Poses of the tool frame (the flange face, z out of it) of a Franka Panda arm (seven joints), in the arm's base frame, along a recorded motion.
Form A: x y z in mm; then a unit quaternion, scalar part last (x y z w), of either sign.
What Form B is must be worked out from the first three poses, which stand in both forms.
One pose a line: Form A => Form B
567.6 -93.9 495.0 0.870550 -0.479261 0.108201 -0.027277 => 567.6 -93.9 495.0 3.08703 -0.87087 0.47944 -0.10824
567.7 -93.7 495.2 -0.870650 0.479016 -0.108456 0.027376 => 567.7 -93.7 495.2 3.08683 -0.87098 0.47920 -0.10850
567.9 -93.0 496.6 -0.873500 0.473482 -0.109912 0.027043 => 567.9 -93.0 496.6 3.08750 -0.87382 0.47366 -0.10995
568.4 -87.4 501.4 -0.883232 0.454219 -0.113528 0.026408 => 568.4 -87.4 501.4 3.08877 -0.88354 0.45438 -0.11357
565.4 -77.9 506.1 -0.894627 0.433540 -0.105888 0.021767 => 565.4 -77.9 506.1 3.09806 -0.89484 0.43364 -0.10591
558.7 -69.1 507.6 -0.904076 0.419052 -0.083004 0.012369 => 558.7 -69.1 507.6 3.11685 -0.90414 0.41908 -0.08301
